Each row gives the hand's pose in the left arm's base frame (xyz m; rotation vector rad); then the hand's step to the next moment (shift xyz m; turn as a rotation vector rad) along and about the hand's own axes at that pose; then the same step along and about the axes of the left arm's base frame.
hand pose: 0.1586 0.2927 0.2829 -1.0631 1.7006 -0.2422
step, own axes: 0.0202 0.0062 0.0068 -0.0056 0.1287 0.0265
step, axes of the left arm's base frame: 0.0018 -0.0092 -0.0201 -0.0452 0.0878 -0.0869
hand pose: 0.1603 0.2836 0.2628 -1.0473 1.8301 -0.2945
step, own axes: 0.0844 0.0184 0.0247 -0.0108 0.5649 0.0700
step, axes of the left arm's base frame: -0.0026 -0.0476 -0.0761 -0.2391 0.3640 -0.3667
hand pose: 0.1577 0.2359 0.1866 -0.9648 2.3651 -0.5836
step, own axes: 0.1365 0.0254 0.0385 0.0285 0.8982 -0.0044
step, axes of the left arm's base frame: -0.0735 -0.0906 -0.0845 -0.4779 0.5676 -0.5070
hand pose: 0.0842 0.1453 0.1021 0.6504 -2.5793 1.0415
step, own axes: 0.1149 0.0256 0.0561 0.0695 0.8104 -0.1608
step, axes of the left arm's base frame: -0.1166 -0.0580 -0.0062 -0.4545 0.6101 -0.3296
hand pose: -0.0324 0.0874 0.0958 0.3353 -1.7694 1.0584
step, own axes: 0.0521 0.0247 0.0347 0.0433 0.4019 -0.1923
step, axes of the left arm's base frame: -0.0610 -0.0005 0.0284 -0.1603 0.3926 -0.1433
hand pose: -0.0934 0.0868 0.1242 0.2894 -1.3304 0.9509
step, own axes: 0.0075 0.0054 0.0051 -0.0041 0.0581 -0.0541
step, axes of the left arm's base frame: -0.0078 0.0030 0.0064 -0.0045 0.0701 -0.0371
